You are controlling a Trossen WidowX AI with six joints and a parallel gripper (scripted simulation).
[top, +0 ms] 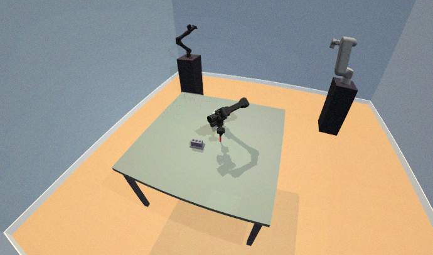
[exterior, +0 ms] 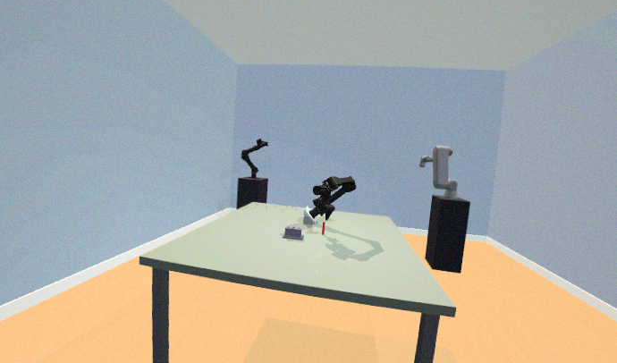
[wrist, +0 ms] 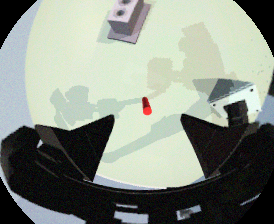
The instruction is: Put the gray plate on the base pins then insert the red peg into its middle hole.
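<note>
Now: the red peg 70 mm below my gripper tip.
</note>
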